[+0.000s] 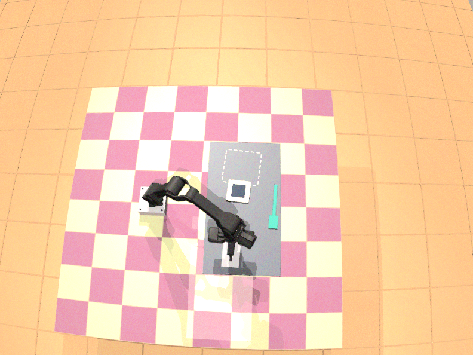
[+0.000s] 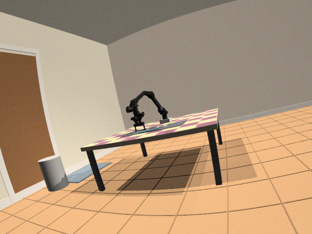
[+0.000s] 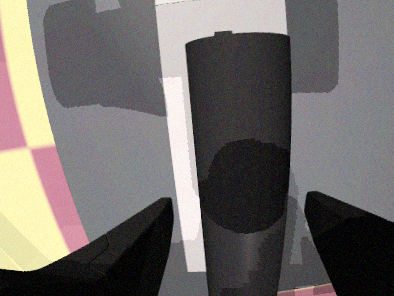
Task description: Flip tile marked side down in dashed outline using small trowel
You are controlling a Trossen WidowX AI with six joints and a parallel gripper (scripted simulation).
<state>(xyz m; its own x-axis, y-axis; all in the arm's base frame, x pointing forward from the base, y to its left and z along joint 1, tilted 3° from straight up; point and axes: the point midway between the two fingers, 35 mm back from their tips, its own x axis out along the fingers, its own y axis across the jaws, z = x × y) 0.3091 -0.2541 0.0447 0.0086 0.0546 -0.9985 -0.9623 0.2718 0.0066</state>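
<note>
The trowel lies 1 cm ahead of my gripper tip, 2 cm to the left of it and 3 cm below it. Round my gripper tip: square tile (7 cm ahead, 24 cm to the left, 6 cm below); grey mat (8 cm ahead, 17 cm to the left, 8 cm below); teal long-handled tool (21 cm ahead, 12 cm to the left, 6 cm below).
</note>
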